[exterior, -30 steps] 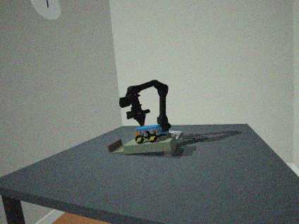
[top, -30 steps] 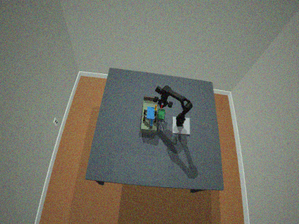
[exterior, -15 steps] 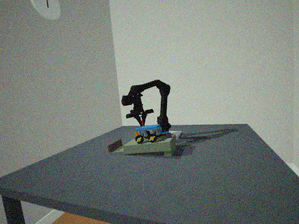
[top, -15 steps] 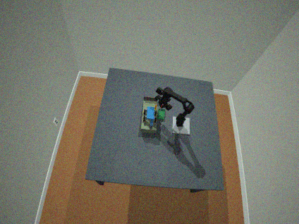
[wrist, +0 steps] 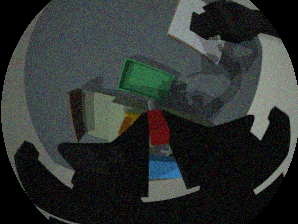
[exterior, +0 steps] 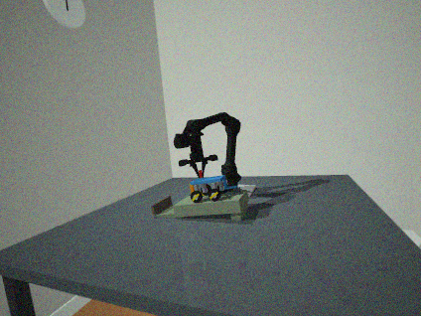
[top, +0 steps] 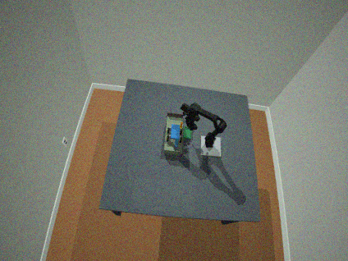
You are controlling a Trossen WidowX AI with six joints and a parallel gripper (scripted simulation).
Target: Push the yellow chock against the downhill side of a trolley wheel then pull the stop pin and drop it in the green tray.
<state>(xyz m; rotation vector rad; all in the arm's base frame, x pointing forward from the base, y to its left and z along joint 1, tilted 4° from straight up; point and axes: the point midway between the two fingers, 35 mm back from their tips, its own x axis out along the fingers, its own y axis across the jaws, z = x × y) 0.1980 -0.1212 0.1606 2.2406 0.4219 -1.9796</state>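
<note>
Right now my gripper tip is 20 mm past the green tray and 140 mm above it. From my gripper tip the other things lie so: yellow chock: 50 mm ahead, 10 mm to the right, 50 mm below; blue trolley: 110 mm ahead, 70 mm to the left, 30 mm below; red-headed stop pin: right at my gripper tip.
</note>
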